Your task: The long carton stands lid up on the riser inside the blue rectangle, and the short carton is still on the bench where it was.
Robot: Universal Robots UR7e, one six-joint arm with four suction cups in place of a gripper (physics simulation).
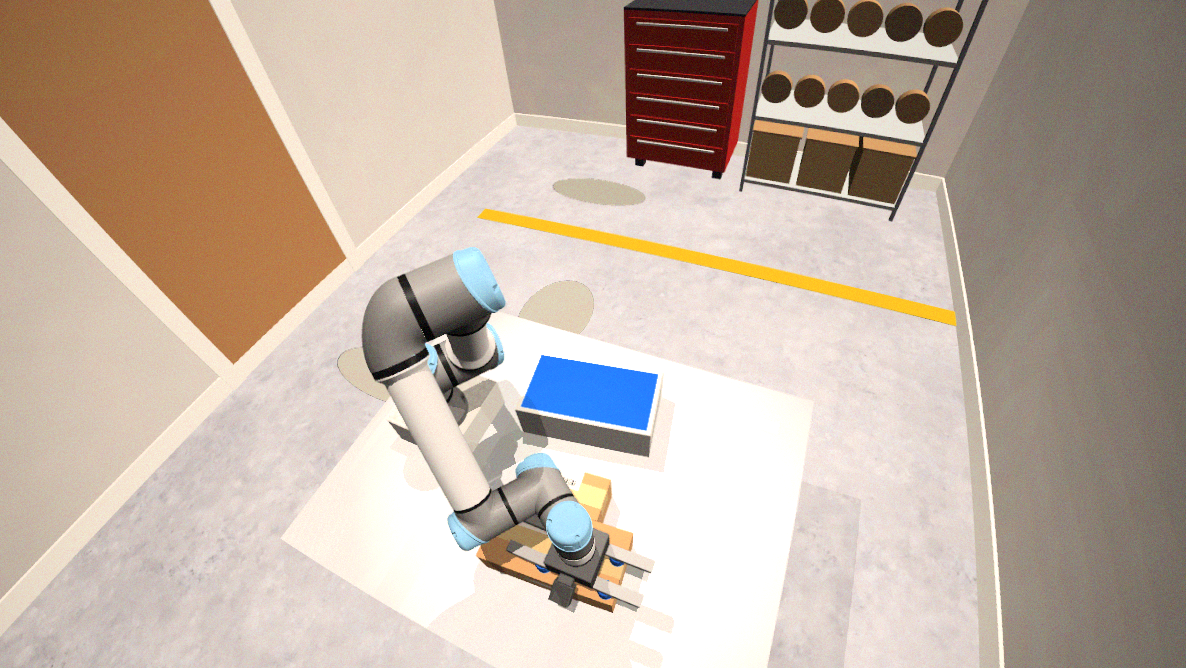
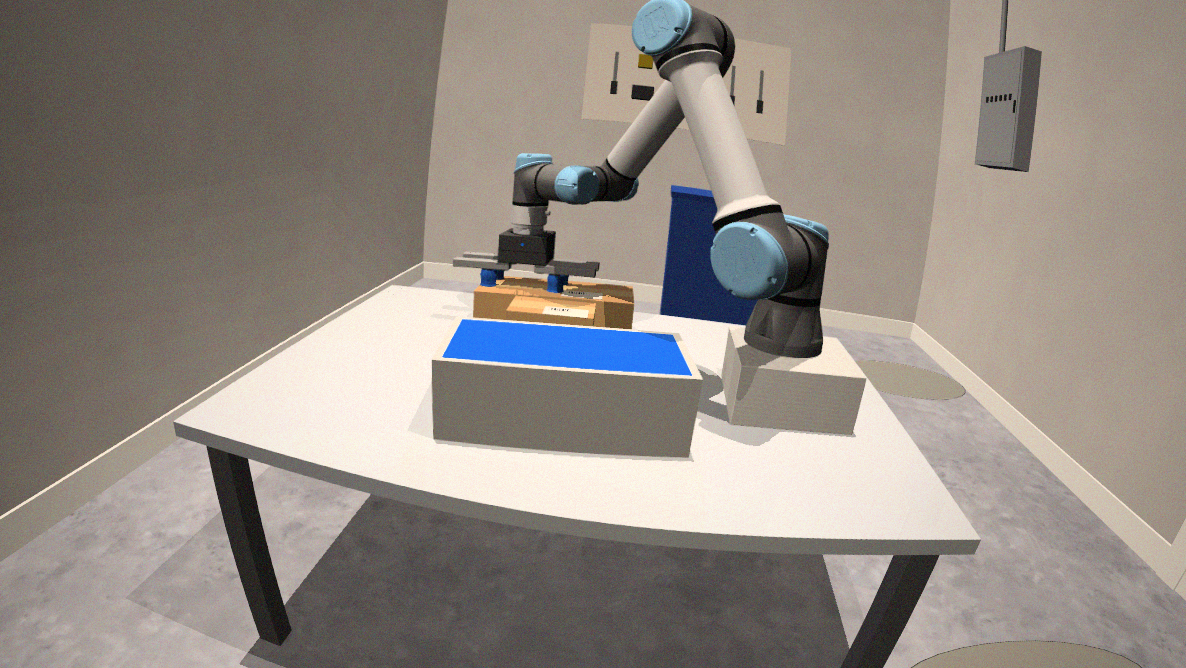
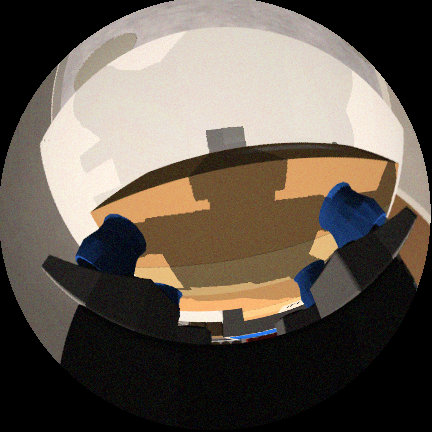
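Pixels of known places: hand, its tool point: point(image 2: 524, 289) point(image 3: 236, 252); arm's base, origin of its link: point(image 2: 783, 344).
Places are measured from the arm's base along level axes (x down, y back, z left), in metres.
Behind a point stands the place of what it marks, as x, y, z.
Observation:
The long carton point(image 1: 499, 558) {-0.001, -0.340, -0.274} point(image 2: 510, 313) point(image 3: 245, 189) {0.001, -0.503, -0.266} is an orange-brown box that lies flat on the white bench point(image 1: 730, 499) {0.102, -0.782, 0.080} point(image 2: 348, 398) {0.102, -0.706, 0.242}, beyond the riser. My suction gripper point(image 1: 580, 570) {0.012, -0.508, -0.213} point(image 2: 524, 278) {0.012, -0.508, -0.213} point(image 3: 225, 250) {0.012, -0.508, -0.213} sits right on top of it, and its blue cups touch the carton's upper face. The short carton point(image 1: 594, 493) point(image 2: 612, 292), paler tan, stands close behind the long one. The grey riser point(image 1: 580, 434) {0.047, -0.370, 0.094} point(image 2: 564, 411) {0.040, -0.346, 0.293} bears the blue rectangle point(image 1: 593, 390) {-0.018, -0.369, 0.197} point(image 2: 568, 347) {-0.018, -0.358, 0.203}, and nothing stands on it.
The arm's grey base block point(image 2: 788, 390) {0.033, -0.010, 0.143} stands on the bench right of the riser. A blue panel point(image 2: 689, 249) stands behind the bench. A red drawer cabinet point(image 1: 683, 82) and a shelf rack point(image 1: 756, 125) stand at the far wall.

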